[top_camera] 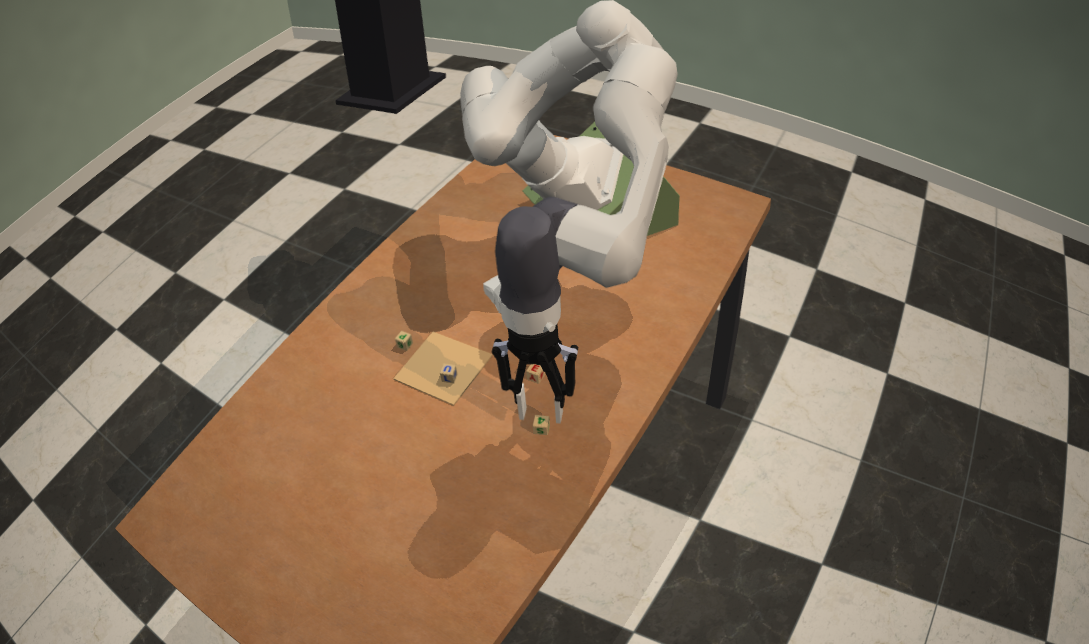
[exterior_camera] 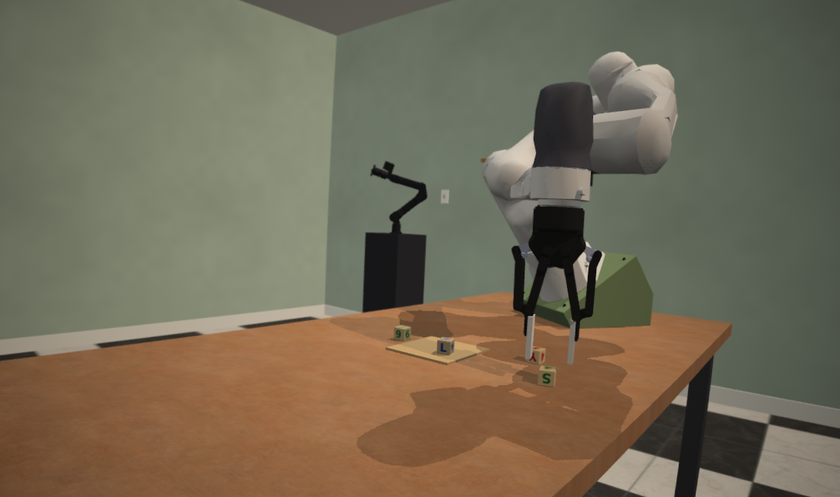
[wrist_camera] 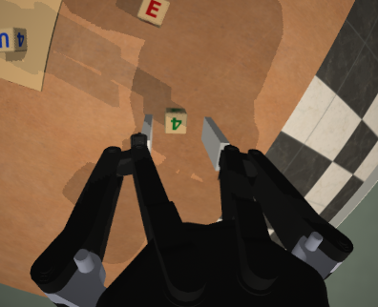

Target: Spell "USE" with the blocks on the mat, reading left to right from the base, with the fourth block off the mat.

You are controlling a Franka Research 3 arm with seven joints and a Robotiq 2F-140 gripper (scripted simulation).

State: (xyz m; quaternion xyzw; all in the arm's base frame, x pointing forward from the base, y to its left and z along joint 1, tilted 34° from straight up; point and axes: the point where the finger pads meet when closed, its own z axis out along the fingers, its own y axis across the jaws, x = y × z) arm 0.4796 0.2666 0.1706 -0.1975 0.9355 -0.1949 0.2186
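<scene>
Now: the S block 60 mm below my hand. From my hand the other things lie so: U block (30 mm behind, 210 mm to the right, 50 mm below); then E block (100 mm behind, 70 mm to the right, 60 mm below); then mat (40 mm behind, 240 mm to the right, 70 mm below).
</scene>
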